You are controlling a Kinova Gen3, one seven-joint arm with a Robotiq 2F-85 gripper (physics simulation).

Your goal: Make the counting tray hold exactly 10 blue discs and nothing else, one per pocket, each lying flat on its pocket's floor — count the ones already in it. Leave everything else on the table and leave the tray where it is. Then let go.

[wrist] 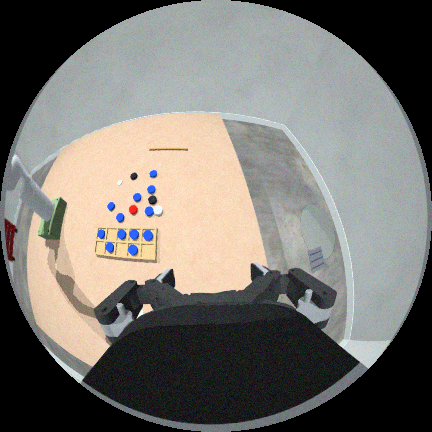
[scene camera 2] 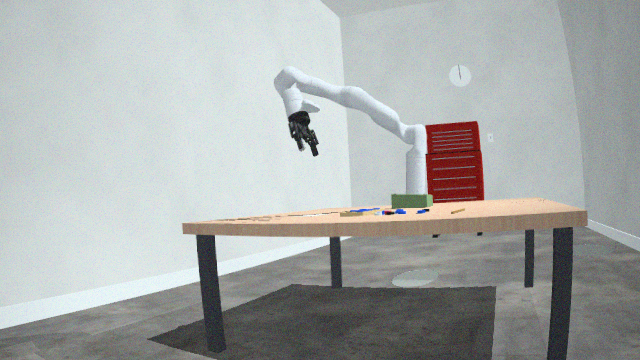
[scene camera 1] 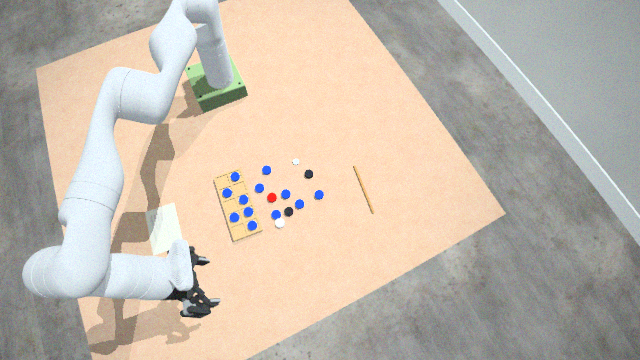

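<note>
The counting tray has two rows of five pockets. In the wrist view, the far row has blue discs in all pockets but the second from left; the near row has blue discs in the second and fourth. The other pockets look empty. Several loose blue discs lie beyond the tray, among them one blue disc, another blue disc and a far blue disc. My gripper is open and empty, high above the table, away from the tray.
A red disc, two black discs and two white pieces lie among the loose blue discs. One white disc is close to a blue disc. A thin stick lies farther out. A paper sheet lies near the arm.
</note>
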